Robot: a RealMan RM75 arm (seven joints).
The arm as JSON. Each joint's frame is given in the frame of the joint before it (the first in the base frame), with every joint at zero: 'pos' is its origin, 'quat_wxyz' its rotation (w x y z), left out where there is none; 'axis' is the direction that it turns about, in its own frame. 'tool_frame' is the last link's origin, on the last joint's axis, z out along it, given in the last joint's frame.
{
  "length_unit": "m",
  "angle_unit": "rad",
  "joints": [
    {
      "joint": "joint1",
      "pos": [
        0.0,
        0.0,
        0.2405
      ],
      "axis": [
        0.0,
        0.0,
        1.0
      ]
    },
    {
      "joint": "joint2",
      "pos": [
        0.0,
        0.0,
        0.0
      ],
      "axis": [
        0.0,
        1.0,
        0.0
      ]
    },
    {
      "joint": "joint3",
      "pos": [
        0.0,
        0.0,
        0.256
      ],
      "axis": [
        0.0,
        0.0,
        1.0
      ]
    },
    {
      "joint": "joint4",
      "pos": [
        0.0,
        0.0,
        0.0
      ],
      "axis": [
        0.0,
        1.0,
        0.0
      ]
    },
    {
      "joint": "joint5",
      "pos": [
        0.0,
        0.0,
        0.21
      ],
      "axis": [
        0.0,
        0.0,
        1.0
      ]
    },
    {
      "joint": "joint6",
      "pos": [
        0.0,
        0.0,
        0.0
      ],
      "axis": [
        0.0,
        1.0,
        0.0
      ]
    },
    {
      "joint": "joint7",
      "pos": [
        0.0,
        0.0,
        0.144
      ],
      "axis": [
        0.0,
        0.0,
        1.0
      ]
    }
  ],
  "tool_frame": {
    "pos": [
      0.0,
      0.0,
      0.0
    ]
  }
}
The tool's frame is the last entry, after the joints.
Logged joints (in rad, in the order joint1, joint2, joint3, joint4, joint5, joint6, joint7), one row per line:
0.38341 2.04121 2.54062 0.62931 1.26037 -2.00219 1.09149
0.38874 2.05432 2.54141 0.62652 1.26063 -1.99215 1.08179
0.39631 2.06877 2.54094 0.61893 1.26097 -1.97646 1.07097
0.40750 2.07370 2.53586 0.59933 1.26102 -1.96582 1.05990
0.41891 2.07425 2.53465 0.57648 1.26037 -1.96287 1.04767
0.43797 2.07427 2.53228 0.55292 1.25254 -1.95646 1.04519
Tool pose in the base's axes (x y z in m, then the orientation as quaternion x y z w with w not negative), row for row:
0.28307 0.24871 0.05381 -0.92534 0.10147 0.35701 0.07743
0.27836 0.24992 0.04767 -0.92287 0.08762 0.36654 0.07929
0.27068 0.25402 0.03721 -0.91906 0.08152 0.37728 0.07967
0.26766 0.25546 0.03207 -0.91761 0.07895 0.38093 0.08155
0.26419 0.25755 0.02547 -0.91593 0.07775 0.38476 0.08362
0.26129 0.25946 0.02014 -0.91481 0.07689 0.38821 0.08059
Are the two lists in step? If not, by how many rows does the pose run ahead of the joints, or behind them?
The pose runs 2 rows behind the joints: the pose in row i belongs to the joints in row i - 2.
